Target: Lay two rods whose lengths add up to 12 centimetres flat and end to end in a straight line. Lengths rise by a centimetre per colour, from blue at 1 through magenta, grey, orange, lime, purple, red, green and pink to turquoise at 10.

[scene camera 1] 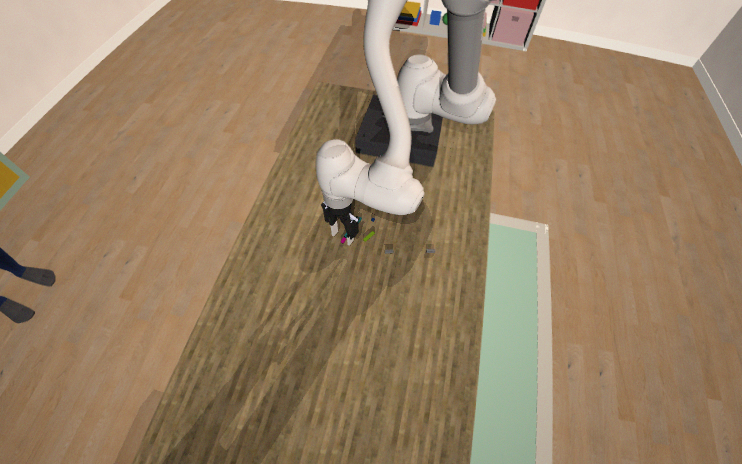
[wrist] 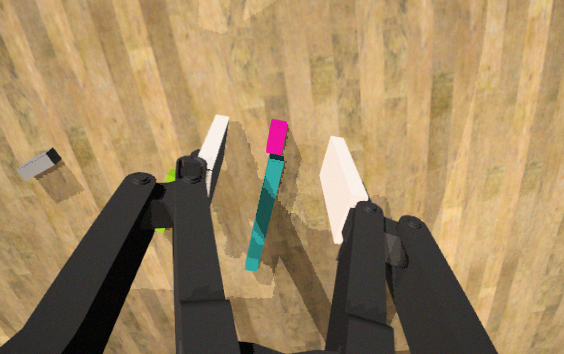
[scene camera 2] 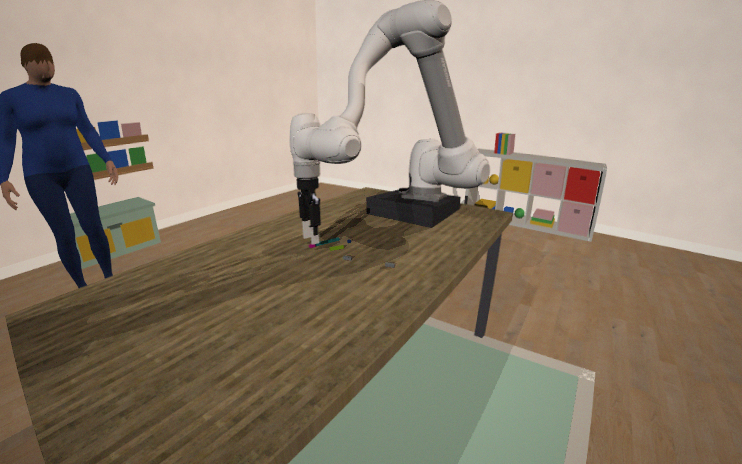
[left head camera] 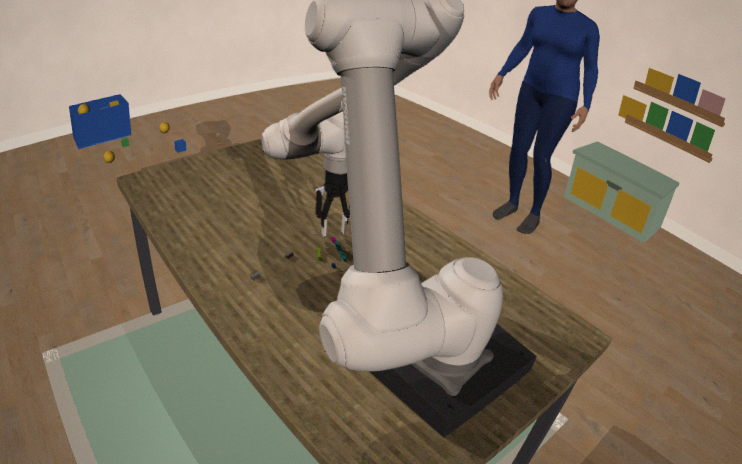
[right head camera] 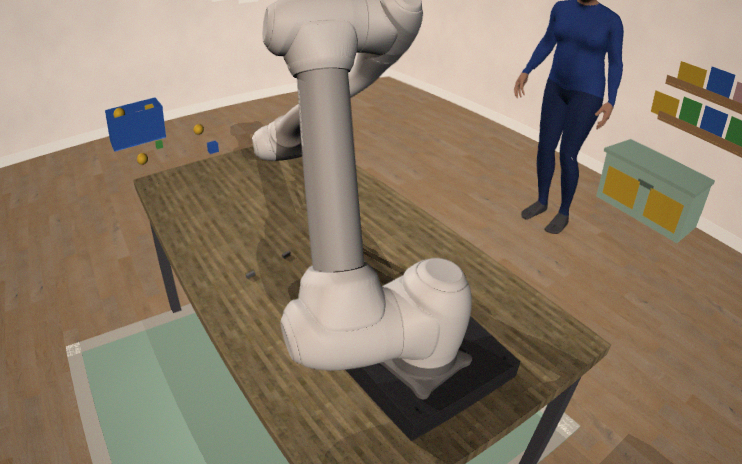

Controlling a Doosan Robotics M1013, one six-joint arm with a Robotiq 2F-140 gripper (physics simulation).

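Seen in the pictures: gripper, fingertip midpoint: (scene camera 1: 342,237) (wrist: 276,147) (scene camera 2: 311,240) (left head camera: 333,233); arm's base, origin of the base link: (scene camera 1: 411,118) (scene camera 2: 424,197) (left head camera: 445,356) (right head camera: 421,358).
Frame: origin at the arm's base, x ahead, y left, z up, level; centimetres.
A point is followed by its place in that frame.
A short magenta rod (wrist: 277,136) {x 60.1, y -23.4, z -6.2 cm} (left head camera: 333,239) {x 59.8, y -23.0, z -6.4 cm} (scene camera 1: 343,240) {x 60.2, y -23.2, z -6.2 cm} (scene camera 2: 311,246) {x 60.6, y -23.0, z -6.6 cm} lies flat on the table. A long turquoise rod (wrist: 265,215) {x 54.5, y -20.8, z -6.2 cm} (left head camera: 341,251) {x 53.1, y -19.9, z -6.2 cm} (scene camera 2: 328,241) {x 54.0, y -19.9, z -6.5 cm} lies flat with one end at the magenta rod's end, the two nearly in one line in the wrist view. A narrow dark strip shows where they meet; whether they touch is unclear. My gripper (wrist: 276,147) {x 60.1, y -23.3, z -4.5 cm} (left head camera: 334,227) {x 60.1, y -23.3, z -4.5 cm} (scene camera 1: 341,237) {x 60.1, y -23.3, z -4.5 cm} (scene camera 2: 310,239) {x 60.1, y -23.3, z -4.5 cm} is open, its pads apart on either side of the rods, holding nothing. In the right head view the arm hides the gripper and both rods.
A lime rod (left head camera: 319,253) {x 56.9, y -13.9, z -6.2 cm} (scene camera 1: 369,235) {x 57.3, y -14.0, z -6.2 cm} (scene camera 2: 337,247) {x 57.5, y -13.8, z -6.4 cm} and a small blue rod (left head camera: 333,265) {x 49.8, y -12.9, z -6.5 cm} (scene camera 1: 373,219) {x 50.1, y -13.1, z -6.4 cm} (scene camera 2: 349,241) {x 50.3, y -12.9, z -6.6 cm} lie beside the pair. Two grey pieces (left head camera: 288,254) {x 62.8, y -6.0, z -6.2 cm} (left head camera: 255,275) {x 61.2, y 8.5, z -6.4 cm} lie farther off. The robot's black base (scene camera 1: 399,145) stands on the table. A person (scene camera 2: 54,136) stands beyond the table.
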